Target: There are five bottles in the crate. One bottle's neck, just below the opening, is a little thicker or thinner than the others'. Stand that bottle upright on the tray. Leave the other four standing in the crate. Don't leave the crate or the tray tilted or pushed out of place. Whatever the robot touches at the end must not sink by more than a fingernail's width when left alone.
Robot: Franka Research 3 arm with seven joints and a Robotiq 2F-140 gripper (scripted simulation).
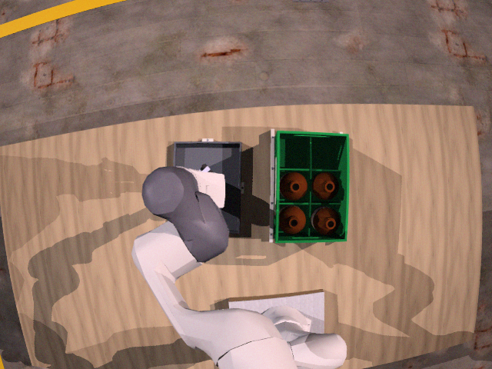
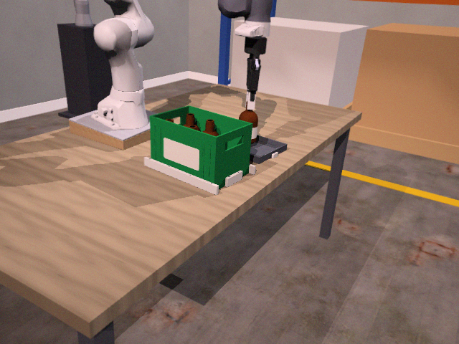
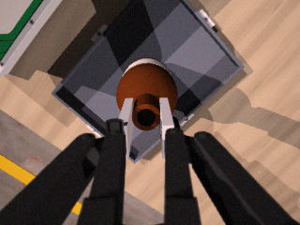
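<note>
The brown bottle lies 9 cm below my hand. Also, from my hand: dark grey tray (18 cm below); green crate (3 cm behind, 28 cm to the right, 11 cm below).
</note>
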